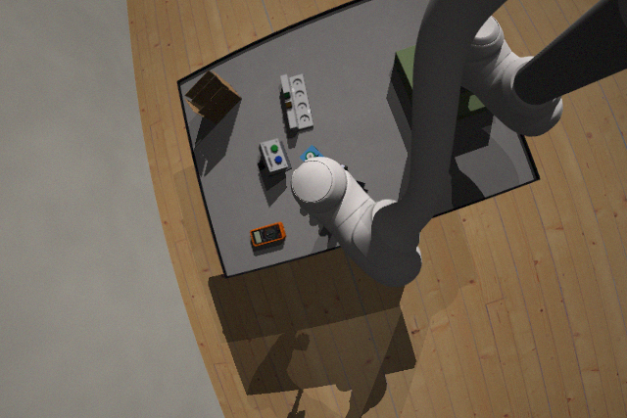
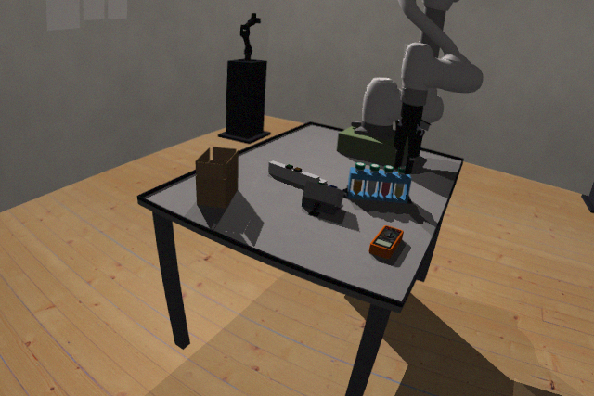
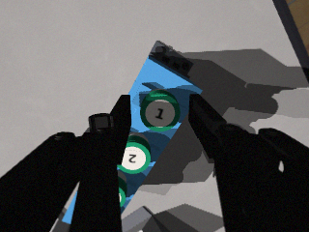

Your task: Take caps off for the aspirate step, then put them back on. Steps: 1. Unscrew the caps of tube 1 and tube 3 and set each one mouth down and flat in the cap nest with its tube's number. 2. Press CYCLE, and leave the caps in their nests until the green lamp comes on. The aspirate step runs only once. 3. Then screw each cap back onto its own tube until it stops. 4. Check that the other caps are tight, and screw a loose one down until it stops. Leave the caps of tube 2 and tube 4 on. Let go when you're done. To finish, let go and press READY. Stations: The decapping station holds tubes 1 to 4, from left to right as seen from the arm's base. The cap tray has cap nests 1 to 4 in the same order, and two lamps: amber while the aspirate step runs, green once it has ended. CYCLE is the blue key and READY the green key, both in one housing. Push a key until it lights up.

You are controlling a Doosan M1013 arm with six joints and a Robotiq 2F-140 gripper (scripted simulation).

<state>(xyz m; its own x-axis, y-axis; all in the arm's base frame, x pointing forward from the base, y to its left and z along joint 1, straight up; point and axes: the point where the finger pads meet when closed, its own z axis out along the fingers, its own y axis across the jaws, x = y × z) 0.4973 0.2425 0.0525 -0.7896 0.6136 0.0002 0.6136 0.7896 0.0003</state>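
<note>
My gripper is now 30 mm above the cap 1. From my hand the other things lie so: cap 2: 50 mm to the right, 30 mm below, 20 mm ahead; key housing: 220 mm to the right, 200 mm ahead, 90 mm below; blue key: 190 mm to the right, 180 mm ahead, 80 mm below.
</note>
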